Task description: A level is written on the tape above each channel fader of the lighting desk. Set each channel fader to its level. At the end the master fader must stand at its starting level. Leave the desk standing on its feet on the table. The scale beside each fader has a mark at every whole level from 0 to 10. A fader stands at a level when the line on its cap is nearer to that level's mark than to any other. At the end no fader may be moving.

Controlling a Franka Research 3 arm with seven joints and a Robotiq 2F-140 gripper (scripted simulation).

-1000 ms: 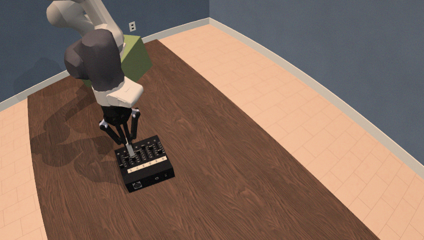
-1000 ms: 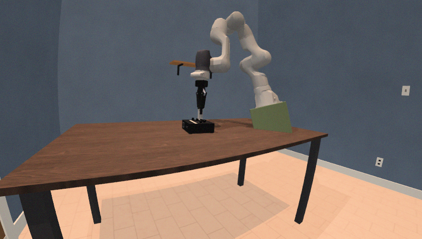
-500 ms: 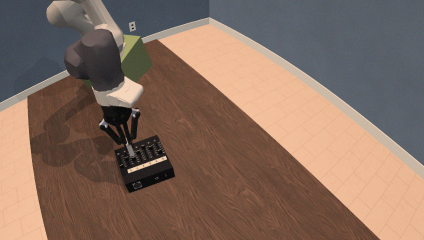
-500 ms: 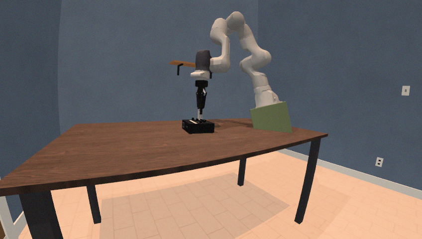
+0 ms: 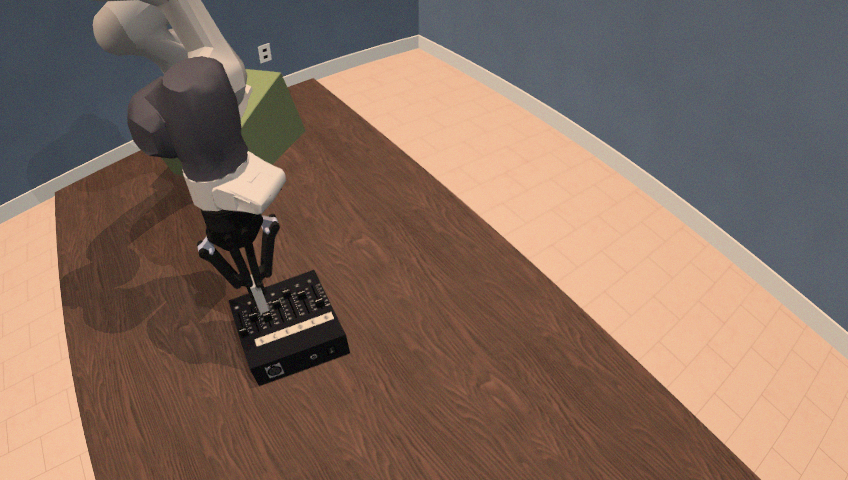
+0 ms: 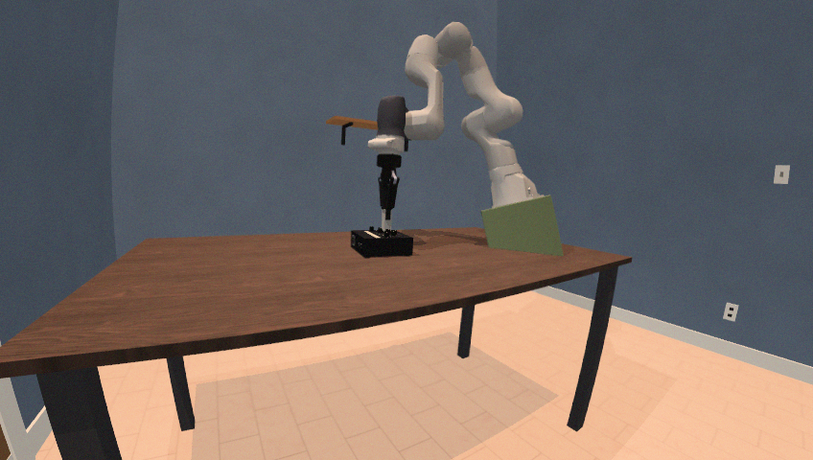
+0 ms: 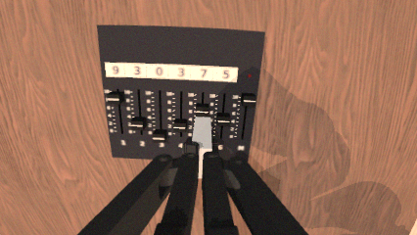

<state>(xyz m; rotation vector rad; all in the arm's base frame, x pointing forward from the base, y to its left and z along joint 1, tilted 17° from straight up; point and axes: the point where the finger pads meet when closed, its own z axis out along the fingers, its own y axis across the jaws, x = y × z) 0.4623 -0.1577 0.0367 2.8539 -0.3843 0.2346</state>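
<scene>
The channel 5 cap lies 30 mm below my hand and 20 mm ahead of it. Also, from my hand: channel 3 cap (50 mm to the left, 30 mm below); channel 6 cap (30 mm below, 20 mm to the right, 10 mm ahead); channel 4 cap (30 mm below, 20 mm to the left, 10 mm ahead).
</scene>
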